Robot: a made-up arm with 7 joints. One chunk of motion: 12 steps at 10 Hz.
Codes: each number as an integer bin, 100 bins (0 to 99) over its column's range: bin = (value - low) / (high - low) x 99, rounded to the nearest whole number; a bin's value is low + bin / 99 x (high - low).
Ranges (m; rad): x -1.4..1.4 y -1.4..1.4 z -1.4..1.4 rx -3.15..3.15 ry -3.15..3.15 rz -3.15..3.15
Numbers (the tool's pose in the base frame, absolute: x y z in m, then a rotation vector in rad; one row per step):
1: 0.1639 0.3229 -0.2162 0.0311 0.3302 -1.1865
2: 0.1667 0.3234 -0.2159 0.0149 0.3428 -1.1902
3: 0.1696 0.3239 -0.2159 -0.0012 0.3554 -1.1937
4: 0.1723 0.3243 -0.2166 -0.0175 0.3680 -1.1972
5: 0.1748 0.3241 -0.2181 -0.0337 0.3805 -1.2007
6: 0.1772 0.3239 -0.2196 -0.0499 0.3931 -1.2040
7: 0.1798 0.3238 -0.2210 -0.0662 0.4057 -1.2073
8: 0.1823 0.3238 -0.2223 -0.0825 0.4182 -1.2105
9: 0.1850 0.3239 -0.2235 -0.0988 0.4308 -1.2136
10: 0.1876 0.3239 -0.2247 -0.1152 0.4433 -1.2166
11: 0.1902 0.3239 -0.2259 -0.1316 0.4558 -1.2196
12: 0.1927 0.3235 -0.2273 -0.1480 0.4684 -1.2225
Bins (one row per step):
1: 55 61 42 50 55 31
2: 55 61 42 50 55 31
3: 55 61 42 49 55 31
4: 56 61 42 49 55 31
5: 56 61 42 49 55 31
6: 56 61 42 49 56 31
7: 56 61 42 48 56 31
8: 56 61 42 48 56 30
9: 56 61 42 48 56 30
10: 56 61 42 48 56 30
11: 56 61 42 47 57 30
12: 56 61 41 47 57 30

